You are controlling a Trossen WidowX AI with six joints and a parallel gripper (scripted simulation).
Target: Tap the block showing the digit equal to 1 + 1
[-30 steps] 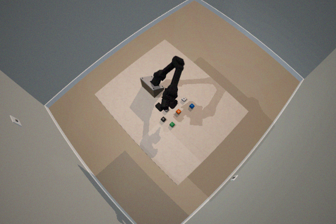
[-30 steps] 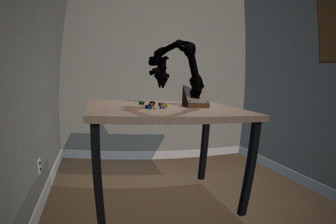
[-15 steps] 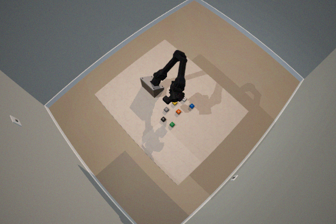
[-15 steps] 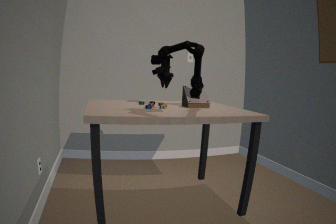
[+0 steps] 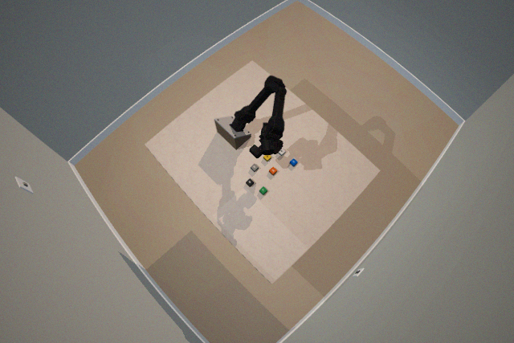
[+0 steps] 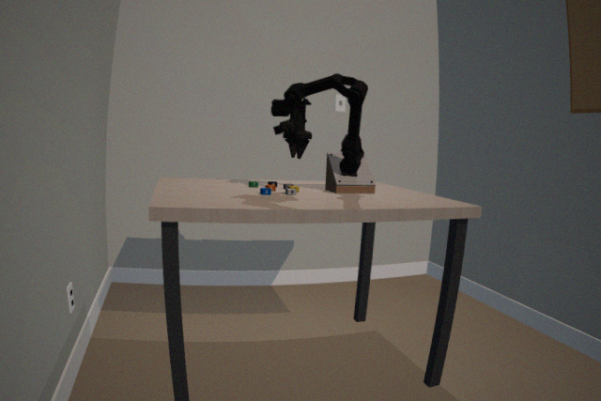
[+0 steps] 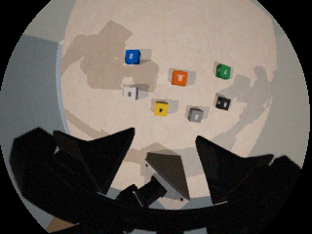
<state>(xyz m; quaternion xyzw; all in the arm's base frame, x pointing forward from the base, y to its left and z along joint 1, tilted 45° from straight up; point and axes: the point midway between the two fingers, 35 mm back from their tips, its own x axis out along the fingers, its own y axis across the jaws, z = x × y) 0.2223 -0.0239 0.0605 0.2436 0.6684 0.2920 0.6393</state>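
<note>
My gripper tip is now 13 cm short of the blue block, 11 cm above it and 10 cm to the right of it. Also, from my gripper tip: orange block (11 cm below, 9 cm ahead, 2 cm to the right); yellow block (11 cm below, 1 cm to the left, 1 cm ahead); grey block (11 cm below, 9 cm to the right, 1 cm ahead).
</note>
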